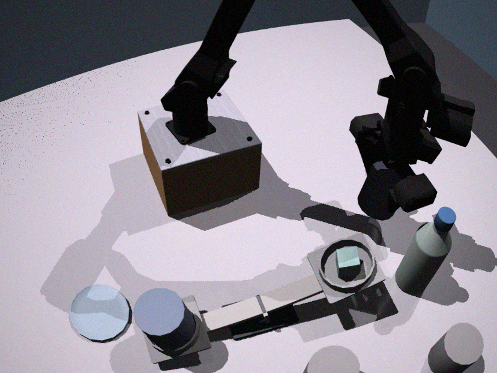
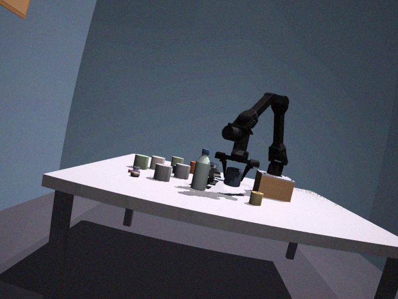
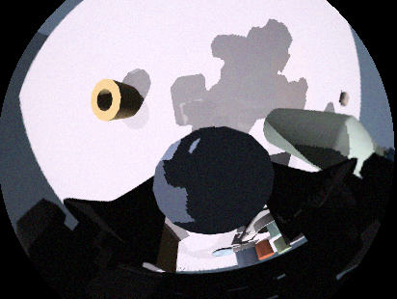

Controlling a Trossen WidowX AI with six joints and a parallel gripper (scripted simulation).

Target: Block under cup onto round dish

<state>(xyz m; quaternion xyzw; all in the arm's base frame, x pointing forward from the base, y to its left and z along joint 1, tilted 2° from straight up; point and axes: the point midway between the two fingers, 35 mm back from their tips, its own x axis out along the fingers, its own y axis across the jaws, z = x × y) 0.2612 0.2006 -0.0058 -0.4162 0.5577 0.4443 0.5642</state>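
Now: the cup 2 cm to the left of my gripper tip and 1 cm above it. The rest, counted from my gripper tip: round pale-blue dish (9 cm behind, 47 cm to the right, 6 cm below); then grey-green bottle (13 cm ahead, 2 cm to the right, 4 cm above); then small balance (4 cm ahead, 26 cm to the right, 4 cm below).
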